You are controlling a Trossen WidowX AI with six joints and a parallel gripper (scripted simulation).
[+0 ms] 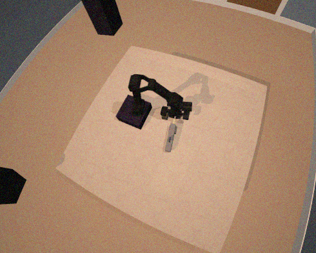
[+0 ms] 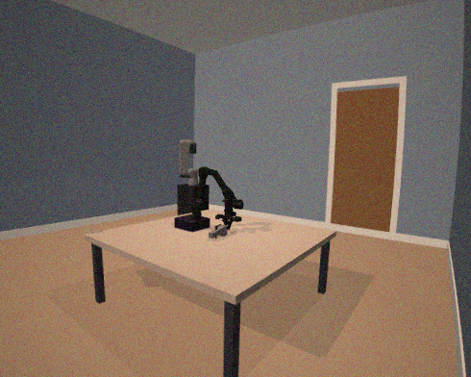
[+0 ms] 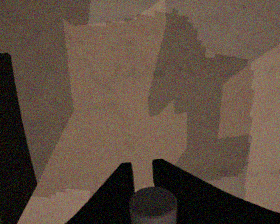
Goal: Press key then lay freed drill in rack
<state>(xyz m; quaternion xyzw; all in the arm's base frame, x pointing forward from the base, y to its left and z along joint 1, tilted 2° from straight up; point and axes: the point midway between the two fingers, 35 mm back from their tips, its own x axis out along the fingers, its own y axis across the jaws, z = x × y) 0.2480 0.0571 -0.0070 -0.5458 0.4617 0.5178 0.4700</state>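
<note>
Now: the drill 5 cm to the right of my gripper tip, 3 cm above it and 1 cm ahead of it. The rest, counted from my gripper tip: dark block (8 cm behind, 1 cm to the left).
</note>
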